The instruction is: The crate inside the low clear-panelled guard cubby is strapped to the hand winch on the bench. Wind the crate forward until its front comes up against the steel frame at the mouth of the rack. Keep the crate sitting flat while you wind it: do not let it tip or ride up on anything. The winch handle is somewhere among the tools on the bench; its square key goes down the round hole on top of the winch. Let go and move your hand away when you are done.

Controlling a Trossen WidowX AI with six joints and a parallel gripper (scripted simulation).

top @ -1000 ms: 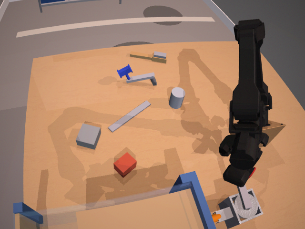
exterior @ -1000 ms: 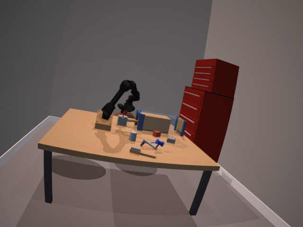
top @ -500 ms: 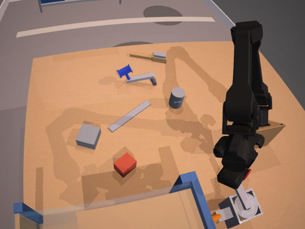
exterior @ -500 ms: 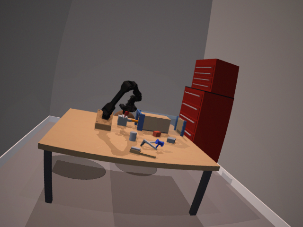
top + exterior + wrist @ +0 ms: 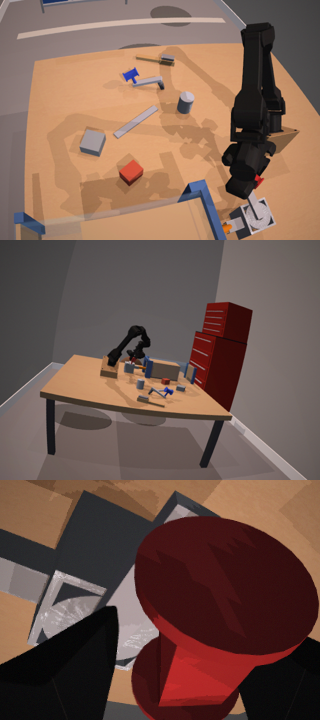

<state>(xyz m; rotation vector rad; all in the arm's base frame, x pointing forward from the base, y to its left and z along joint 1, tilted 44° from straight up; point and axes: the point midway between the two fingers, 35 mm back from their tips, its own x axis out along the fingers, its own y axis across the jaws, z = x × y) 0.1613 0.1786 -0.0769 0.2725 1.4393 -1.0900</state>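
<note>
The red knob is 20 mm to the right of my gripper tip. From my gripper tip the other things lie so: red-gripped winch handle (20 mm to the left, 20 mm below); blue steel frame (140 mm ahead, 110 mm to the left, 20 mm below); grey winch (30 mm behind, 70 mm to the left, 100 mm below).
</note>
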